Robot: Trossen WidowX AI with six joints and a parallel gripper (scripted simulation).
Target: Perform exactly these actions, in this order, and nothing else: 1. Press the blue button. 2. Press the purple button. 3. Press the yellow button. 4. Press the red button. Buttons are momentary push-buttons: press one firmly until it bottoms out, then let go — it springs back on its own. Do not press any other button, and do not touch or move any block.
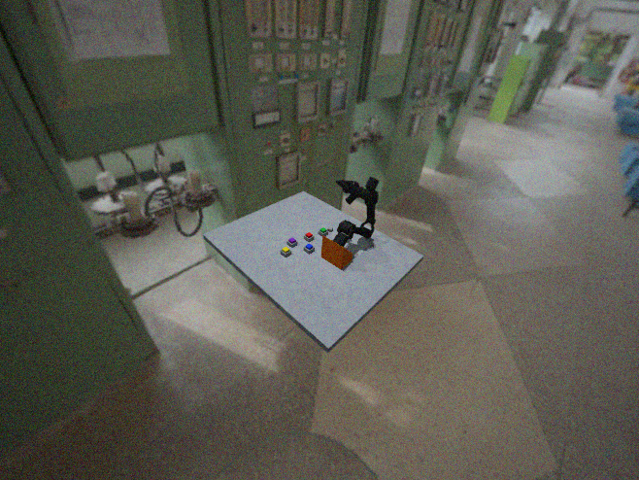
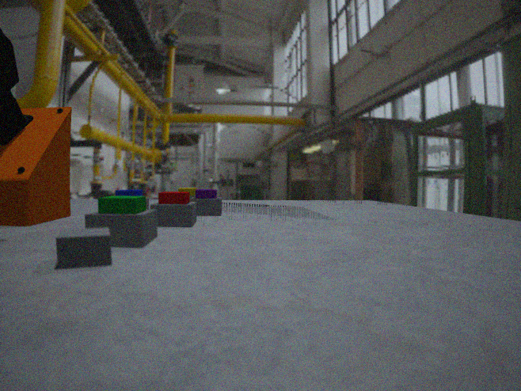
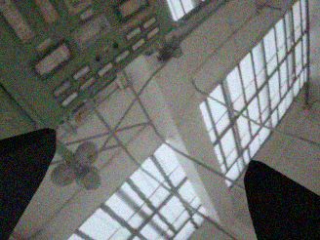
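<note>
The blue button is 390 mm below my gripper tip, 170 mm to the left of it and 10 mm ahead of it. The rest, counted from my gripper tip: green button (390 mm below, 90 mm ahead, 10 mm to the right); then small grey block (420 mm below, 100 mm ahead, 80 mm to the right); then red button (390 mm below, 100 mm to the left, 100 mm ahead).
</note>
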